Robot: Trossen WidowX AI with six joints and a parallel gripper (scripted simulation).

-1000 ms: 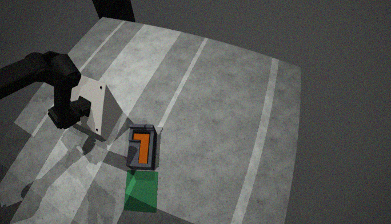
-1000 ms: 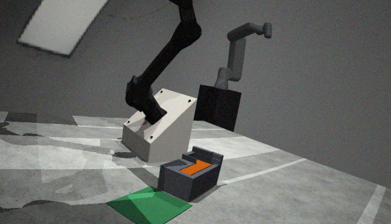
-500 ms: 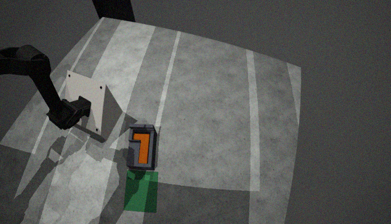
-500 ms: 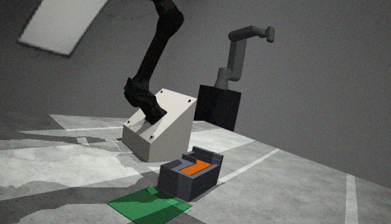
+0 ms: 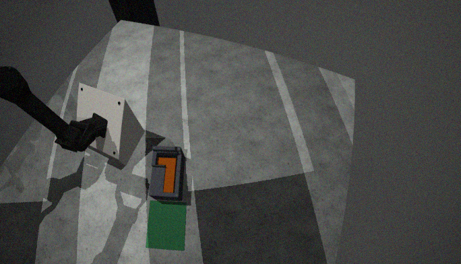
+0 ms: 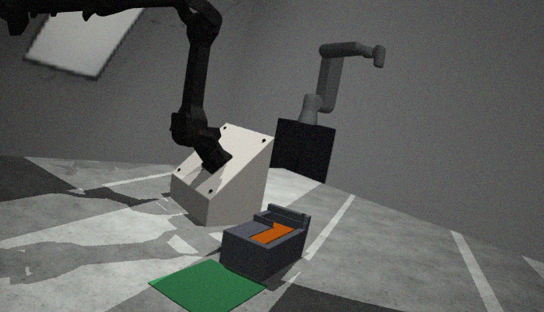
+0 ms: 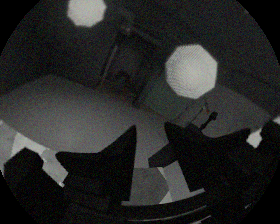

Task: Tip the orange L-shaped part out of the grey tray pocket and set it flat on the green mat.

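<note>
Now: the orange L-shaped part 240 mm ahead of my gripper tip, 570 mm to the left of it and 350 mm below it. From my gripper tip the other things lie so: green mat: 310 mm ahead, 420 mm to the left, 410 mm below.
</note>
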